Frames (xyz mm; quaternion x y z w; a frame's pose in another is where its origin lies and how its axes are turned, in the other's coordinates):
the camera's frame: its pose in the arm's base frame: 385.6 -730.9 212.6 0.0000 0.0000 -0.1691 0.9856
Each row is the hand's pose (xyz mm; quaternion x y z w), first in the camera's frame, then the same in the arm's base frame.
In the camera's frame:
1: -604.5 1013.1 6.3 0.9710 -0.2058 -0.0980 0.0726
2: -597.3 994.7 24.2 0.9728 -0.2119 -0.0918 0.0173
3: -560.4 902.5 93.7 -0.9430 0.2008 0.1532 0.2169
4: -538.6 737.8 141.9 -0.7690 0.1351 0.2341 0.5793
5: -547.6 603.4 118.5 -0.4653 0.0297 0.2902 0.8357
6: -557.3 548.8 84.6 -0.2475 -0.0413 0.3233 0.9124
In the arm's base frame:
1: 153.4 425.8 218.9 0.9222 -0.3670 -0.1089 0.0550
2: 154.0 406.0 236.8 0.9230 -0.3734 -0.0934 0.0015
3: 158.1 306.8 306.3 -0.8954 0.3574 0.1143 0.2397
4: 123.7 144.2 354.5 -0.7351 0.2632 0.1328 0.6105
5: 70.4 20.5 331.1 -0.4536 0.1080 0.1447 0.8727
6: 43.1 -27.7 297.2 -0.2509 0.0011 0.1644 0.9540

